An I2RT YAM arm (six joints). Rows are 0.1 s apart.
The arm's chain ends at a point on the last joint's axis. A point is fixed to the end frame.
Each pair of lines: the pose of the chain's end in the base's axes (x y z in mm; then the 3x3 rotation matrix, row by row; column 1 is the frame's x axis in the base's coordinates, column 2 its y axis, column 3 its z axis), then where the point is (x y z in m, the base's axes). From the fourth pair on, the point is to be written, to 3 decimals.
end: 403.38, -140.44, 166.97; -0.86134, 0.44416, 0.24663; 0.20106, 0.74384, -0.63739; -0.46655, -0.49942, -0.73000
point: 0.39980 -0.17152 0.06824
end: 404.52, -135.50, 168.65; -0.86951, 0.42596, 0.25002; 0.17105, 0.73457, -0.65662; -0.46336, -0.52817, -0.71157
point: 0.40045 -0.16984 0.07103
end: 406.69, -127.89, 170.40; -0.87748, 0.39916, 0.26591; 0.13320, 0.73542, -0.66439; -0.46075, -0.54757, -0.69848
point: 0.40306 -0.16454 0.07360
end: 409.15, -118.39, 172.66; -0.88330, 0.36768, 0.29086; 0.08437, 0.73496, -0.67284; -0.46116, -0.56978, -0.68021
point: 0.407 -0.158 0.077
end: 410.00, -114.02, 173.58; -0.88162, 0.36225, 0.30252; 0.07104, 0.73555, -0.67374; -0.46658, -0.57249, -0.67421
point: 0.409 -0.154 0.078
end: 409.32, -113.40, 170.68; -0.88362, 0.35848, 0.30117; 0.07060, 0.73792, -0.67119; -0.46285, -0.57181, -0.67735
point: 0.408 -0.153 0.075
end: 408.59, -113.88, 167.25; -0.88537, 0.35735, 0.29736; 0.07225, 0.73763, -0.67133; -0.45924, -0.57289, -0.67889
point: 0.406 -0.154 0.072
